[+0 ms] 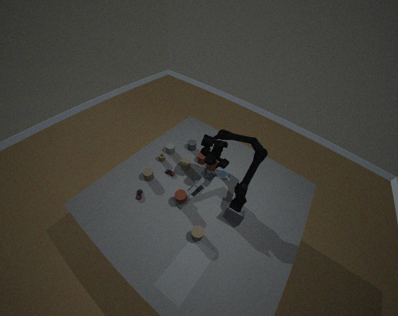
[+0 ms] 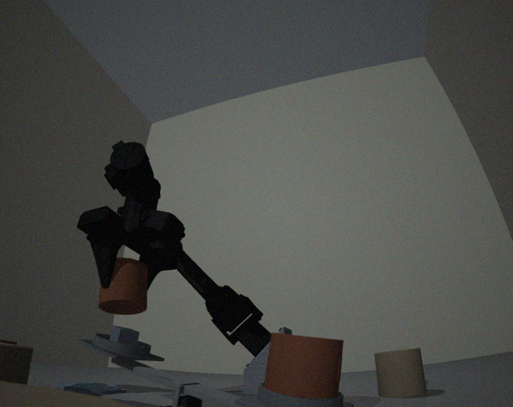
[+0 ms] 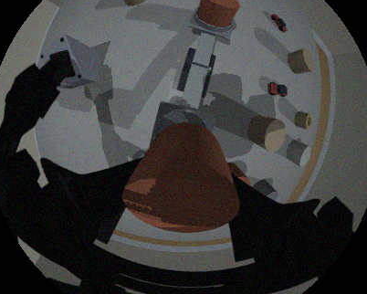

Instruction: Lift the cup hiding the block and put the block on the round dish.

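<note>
Now: the grey block 60 mm below my gripper tip and 10 mm to the left of it. The rest, counted from my gripper tip: pale blue round dish (150 mm below, 110 mm to the right, 50 mm behind).
</note>
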